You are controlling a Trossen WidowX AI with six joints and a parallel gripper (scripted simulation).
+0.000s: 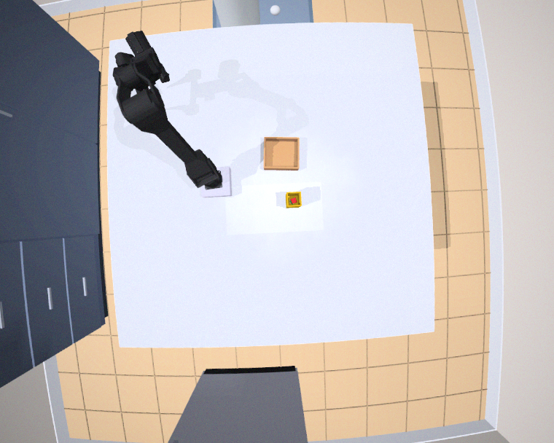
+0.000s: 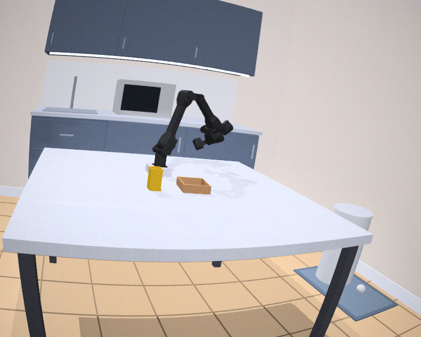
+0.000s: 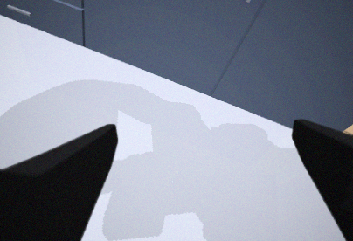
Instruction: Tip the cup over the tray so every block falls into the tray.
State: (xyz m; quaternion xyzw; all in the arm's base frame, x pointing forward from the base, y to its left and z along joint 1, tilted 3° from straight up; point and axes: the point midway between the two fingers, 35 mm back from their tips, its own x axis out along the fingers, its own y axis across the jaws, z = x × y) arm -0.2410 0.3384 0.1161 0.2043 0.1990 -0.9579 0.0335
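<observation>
The red block lies 560 mm ahead of my gripper tip, 460 mm to the right of it and 70 mm below it. Round my gripper tip: yellow square cup: 560 mm ahead, 450 mm to the right, 90 mm below.
</observation>
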